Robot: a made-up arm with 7 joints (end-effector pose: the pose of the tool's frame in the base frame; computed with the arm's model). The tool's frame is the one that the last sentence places. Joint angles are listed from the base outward.
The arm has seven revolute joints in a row. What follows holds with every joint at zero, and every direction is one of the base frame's.
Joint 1 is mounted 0.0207 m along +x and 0.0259 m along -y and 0.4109 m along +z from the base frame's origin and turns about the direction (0, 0.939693, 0.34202), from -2.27 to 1.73 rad.
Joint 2 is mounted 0.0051 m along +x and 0.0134 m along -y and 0.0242 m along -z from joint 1 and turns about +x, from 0.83 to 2.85 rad.
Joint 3 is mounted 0.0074 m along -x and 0.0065 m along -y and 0.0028 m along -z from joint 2 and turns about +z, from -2.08 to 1.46 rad.
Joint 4 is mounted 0.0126 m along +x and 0.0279 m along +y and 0.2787 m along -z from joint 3 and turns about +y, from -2.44 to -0.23 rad.
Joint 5 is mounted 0.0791 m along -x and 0.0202 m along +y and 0.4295 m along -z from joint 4 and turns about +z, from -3.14 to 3.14 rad.
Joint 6 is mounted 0.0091 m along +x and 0.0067 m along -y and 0.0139 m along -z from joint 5 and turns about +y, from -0.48 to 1.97 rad.
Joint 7 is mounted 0.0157 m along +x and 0.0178 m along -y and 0.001 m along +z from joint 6 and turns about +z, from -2.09 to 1.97 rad.
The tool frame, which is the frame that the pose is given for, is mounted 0.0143 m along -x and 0.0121 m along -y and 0.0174 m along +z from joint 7; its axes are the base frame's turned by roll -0.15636, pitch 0.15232 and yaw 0.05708 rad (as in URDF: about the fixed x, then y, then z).
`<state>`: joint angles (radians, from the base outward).
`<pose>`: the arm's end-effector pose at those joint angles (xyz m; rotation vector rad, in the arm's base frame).
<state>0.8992 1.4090 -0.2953 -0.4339 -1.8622 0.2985 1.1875</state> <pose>-0.2255 0.6511 0.3420 1.0507 1.1534 -1.2817</pose>
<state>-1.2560 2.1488 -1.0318 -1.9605 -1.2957 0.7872 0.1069</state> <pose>0.4261 0.1948 0.6230 -2.9471 0.4056 0.8138</pose>
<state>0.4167 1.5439 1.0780 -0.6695 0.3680 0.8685 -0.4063</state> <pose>0.0796 0.6253 0.5597 1.0328 -0.2523 0.6731</pose>
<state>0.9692 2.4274 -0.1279 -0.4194 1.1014 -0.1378 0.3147</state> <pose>0.3771 0.4895 0.6615 1.4630 -0.5358 -0.3931</pose>
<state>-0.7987 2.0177 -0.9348 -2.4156 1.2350 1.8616 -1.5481</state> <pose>0.4010 -0.0375 0.4074 0.4089 1.2363 -1.9539</pose>
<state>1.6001 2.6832 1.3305 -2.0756 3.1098 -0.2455 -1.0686</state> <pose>0.4076 -0.2042 0.2970 -0.7649 -0.6305 -0.5944</pose>
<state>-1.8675 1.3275 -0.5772 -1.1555 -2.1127 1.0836 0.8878</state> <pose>0.3906 0.1625 0.9677 -2.2801 1.3484 -0.7019</pose>
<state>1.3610 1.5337 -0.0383 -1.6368 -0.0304 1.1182 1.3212</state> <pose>-0.0254 0.3724 0.0352 1.1525 0.1819 0.3697</pose>
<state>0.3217 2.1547 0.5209 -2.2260 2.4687 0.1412 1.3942</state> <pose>0.3890 -0.0871 0.5687 -1.4231 -0.2889 0.7980</pose>
